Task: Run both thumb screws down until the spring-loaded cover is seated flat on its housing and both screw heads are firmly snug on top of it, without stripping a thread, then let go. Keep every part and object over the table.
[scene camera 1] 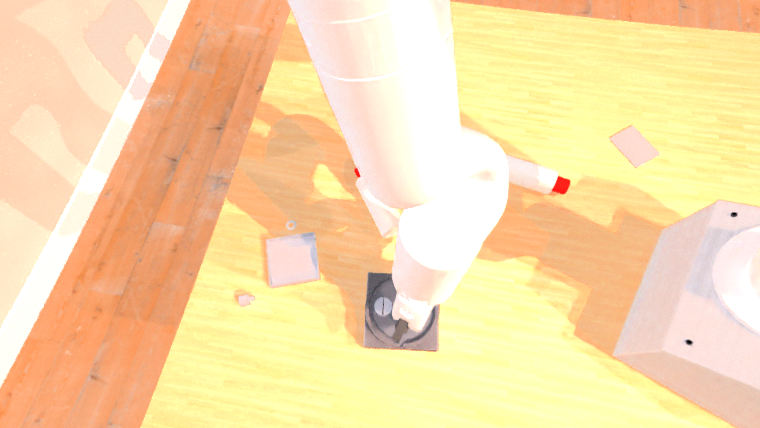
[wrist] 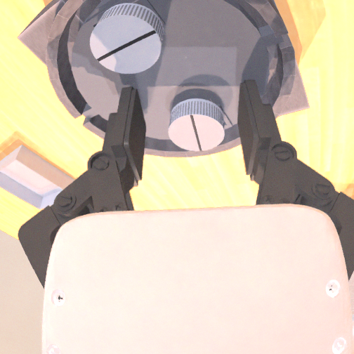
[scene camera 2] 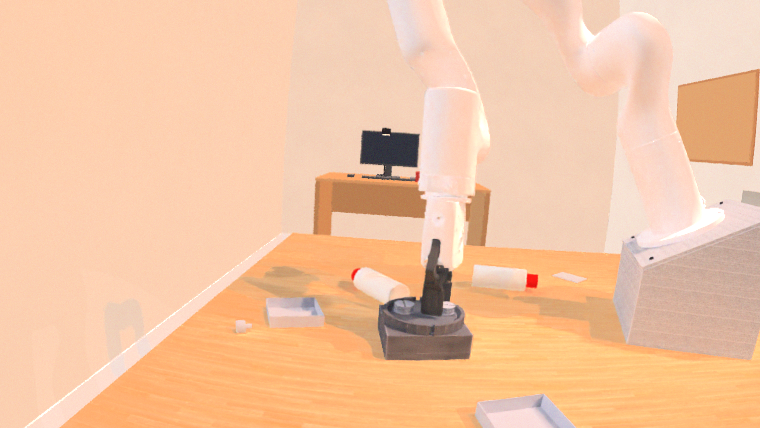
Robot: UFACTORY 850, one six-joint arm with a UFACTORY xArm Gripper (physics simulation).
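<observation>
The dark square housing carries a round dark cover inside a raised ring. One slotted thumb screw stands on the left, outside the fingers. The other thumb screw stands between the fingers in the wrist view, with a gap on each side; the arm hides it in scene camera 1. My gripper is open, pointing down, low over the cover. I cannot tell whether the cover lies fully flat.
A shallow tray and a small white piece are left of the housing. Two red-capped bottles lie behind it. Another tray is in front. The robot's base block stands right.
</observation>
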